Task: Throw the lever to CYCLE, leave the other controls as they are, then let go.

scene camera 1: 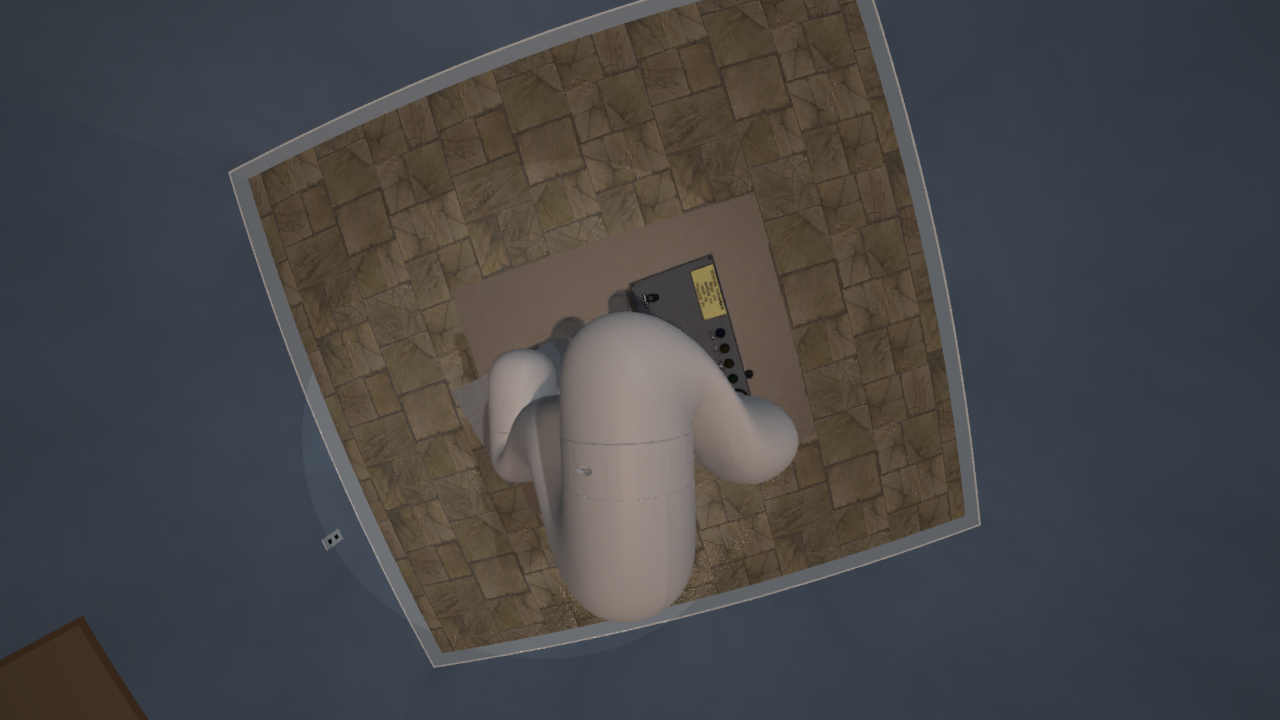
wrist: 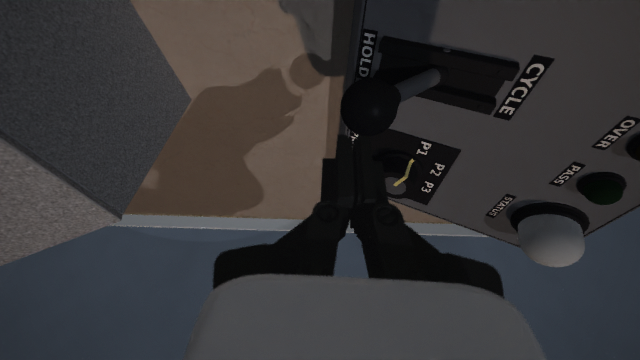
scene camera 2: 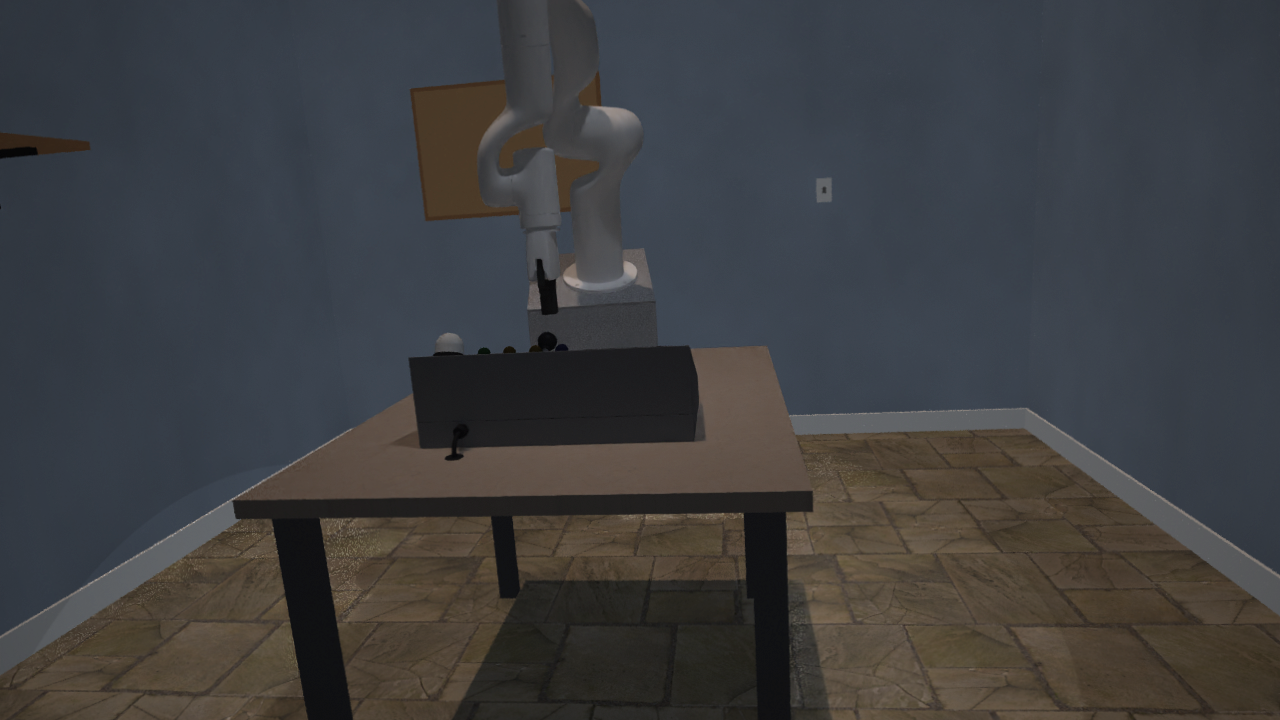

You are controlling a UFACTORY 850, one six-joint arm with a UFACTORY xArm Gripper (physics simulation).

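The lever's black ball knob (scene camera 2: pixel 546 341) (wrist: pixel 370 106) stands on a grey rod that leans to the HOLD end of its slot, away from the CYCLE label (wrist: pixel 523 87). The slot is in the grey control box (scene camera 1: pixel 671 311) (scene camera 2: pixel 554 394) (wrist: pixel 480 160). My gripper (scene camera 2: pixel 548 311) (wrist: pixel 349 154) is shut and empty, its fingers together. In scene camera 2 it hangs a little above the knob; in the wrist view its tips show just below the knob, and I cannot tell whether they touch. The arm hides the gripper and lever in scene camera 1.
Beside the slot is a rotary selector with a yellow pointer (wrist: pixel 406 175). A white dome lamp (scene camera 2: pixel 449 343) (wrist: pixel 552 242) and a green lamp (wrist: pixel 601 188) are further along. A black switch (scene camera 1: pixel 651 298) and yellow label (scene camera 1: pixel 708 291) show. The box stands on the table (scene camera 1: pixel 537 286) (scene camera 2: pixel 581 474), near the pedestal (scene camera 2: pixel 590 324).
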